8 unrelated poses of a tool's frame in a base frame.
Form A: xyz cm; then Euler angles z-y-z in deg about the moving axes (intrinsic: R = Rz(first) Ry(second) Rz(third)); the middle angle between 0 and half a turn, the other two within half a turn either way.
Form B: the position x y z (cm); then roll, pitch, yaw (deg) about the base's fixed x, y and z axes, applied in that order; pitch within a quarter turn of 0, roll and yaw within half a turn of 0. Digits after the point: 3 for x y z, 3 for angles.
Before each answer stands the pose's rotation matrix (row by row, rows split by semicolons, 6 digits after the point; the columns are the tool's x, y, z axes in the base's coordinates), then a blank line. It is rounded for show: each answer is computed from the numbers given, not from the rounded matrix.
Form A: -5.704, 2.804, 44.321, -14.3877, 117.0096, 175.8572
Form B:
0.456698 -0.216053 0.862988; -0.042574 -0.974258 -0.221380; 0.888603 0.064363 -0.454140

-5.704, 2.804, 44.321, 171.933, -62.698, -5.326
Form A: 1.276, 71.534, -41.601, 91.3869, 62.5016, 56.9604
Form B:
-0.844141 -0.535691 -0.021469; 0.231377 -0.400143 0.886764; -0.483622 0.743587 0.461724

1.276, 71.534, -41.601, 58.162, 28.922, 164.672
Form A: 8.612, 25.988, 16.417, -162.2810, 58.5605, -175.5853
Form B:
0.471952 -0.341691 -0.812717; 0.231600 0.937515 -0.259668; 0.850660 -0.065674 0.521598

8.612, 25.988, 16.417, -7.176, -58.284, 26.138
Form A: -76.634, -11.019, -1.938, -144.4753, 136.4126, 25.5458
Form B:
0.782442 0.270038 -0.561128; 0.028762 -0.915796 -0.400614; -0.622059 0.297318 -0.724323

-76.634, -11.019, -1.938, 157.683, 38.467, 2.105
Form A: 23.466, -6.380, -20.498, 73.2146, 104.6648, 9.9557
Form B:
-0.237530 -0.930337 0.279380; -0.188800 0.326343 0.926205; -0.952856 0.167255 -0.253164

23.466, -6.380, -20.498, 146.549, 72.337, -141.521
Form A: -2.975, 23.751, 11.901, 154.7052, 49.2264, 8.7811
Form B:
-0.648763 -0.332129 -0.684688; 0.137748 -0.936122 0.323574; -0.748420 0.115609 0.653072

-2.975, 23.751, 11.901, 10.039, 48.454, 168.013
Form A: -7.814, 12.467, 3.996, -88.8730, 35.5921, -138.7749
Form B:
-0.670921 -0.741440 0.011447; 0.598535 -0.550591 -0.581898; 0.437746 -0.383556 0.813181

-7.814, 12.467, 3.996, -25.252, -25.960, 138.264
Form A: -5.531, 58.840, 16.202, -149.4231, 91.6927, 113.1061
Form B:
0.457907 -0.223021 -0.860571; -0.797779 0.324045 -0.508472; 0.392264 0.919378 -0.029539

-5.531, 58.840, 16.202, 91.840, -23.095, -60.145
